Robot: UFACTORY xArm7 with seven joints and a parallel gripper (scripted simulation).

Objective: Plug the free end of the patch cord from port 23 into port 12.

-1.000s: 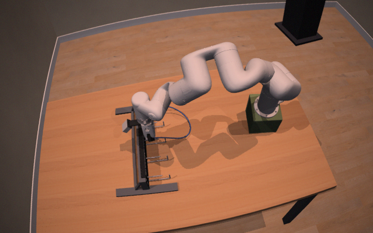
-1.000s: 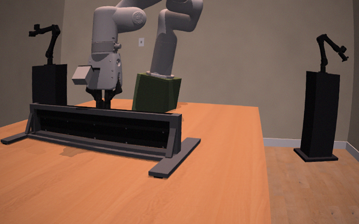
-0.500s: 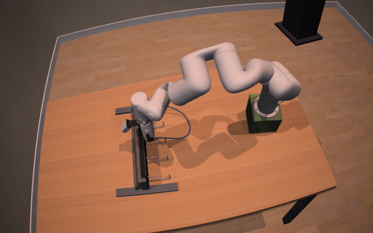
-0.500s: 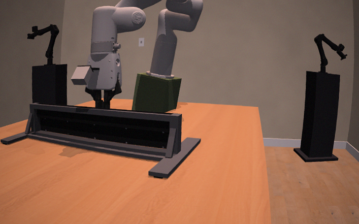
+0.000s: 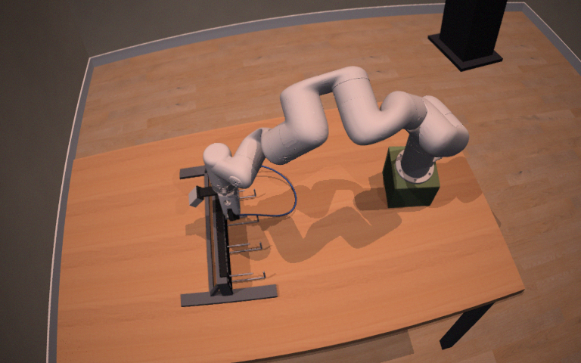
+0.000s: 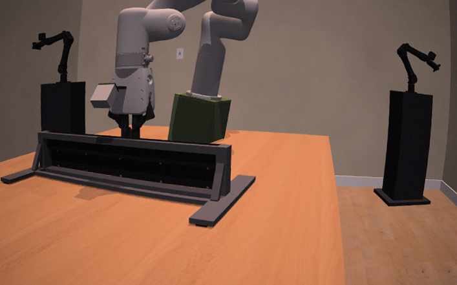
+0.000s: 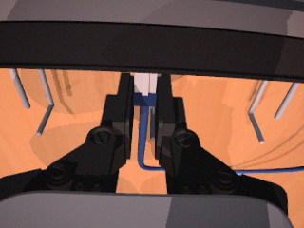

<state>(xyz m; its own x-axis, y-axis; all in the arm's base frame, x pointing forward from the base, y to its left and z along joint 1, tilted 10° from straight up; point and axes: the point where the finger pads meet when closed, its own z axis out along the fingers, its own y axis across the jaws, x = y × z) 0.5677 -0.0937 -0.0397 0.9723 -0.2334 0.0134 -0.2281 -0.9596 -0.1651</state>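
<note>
Right now the cord plug is 20 mm ahead of my hand and 10 mm below it.
</note>
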